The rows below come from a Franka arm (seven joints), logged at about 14 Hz.
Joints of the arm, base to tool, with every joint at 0 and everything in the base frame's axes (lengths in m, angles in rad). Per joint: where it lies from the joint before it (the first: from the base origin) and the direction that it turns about. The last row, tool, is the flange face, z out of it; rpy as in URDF.
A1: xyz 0.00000 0.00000 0.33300 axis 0 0 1
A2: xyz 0.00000 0.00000 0.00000 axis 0 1 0
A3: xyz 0.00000 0.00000 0.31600 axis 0 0 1
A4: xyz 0.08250 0.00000 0.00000 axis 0 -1 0
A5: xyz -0.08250 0.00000 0.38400 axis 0 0 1
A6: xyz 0.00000 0.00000 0.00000 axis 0 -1 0
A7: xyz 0.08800 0.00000 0.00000 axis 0 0 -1
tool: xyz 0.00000 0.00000 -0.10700 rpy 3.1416 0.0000 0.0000
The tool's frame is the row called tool.
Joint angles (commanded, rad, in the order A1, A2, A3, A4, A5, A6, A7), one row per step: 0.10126 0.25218 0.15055 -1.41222 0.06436 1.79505 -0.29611; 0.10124 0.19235 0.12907 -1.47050 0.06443 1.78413 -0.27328; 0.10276 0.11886 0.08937 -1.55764 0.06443 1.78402 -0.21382; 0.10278 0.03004 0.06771 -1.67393 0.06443 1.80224 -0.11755; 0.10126 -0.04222 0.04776 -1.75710 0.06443 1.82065 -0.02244; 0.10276 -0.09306 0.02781 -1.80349 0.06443 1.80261 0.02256; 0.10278 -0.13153 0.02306 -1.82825 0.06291 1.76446 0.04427
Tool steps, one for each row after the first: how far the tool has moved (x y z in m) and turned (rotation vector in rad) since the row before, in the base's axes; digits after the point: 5 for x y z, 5 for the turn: -0.01539 -0.01331 0.00788 -0.01247 0.00998 -0.04068; -0.01792 -0.02341 0.00217 -0.01109 0.01771 -0.09505; -0.02482 -0.01523 -0.00255 -0.00171 0.01630 -0.11767; -0.01959 -0.01469 0.00219 0.00566 -0.00050 -0.11708; -0.01610 -0.01229 0.00352 0.00175 0.01666 -0.06211; -0.01485 -0.00424 0.00481 -0.00316 0.02546 -0.02387
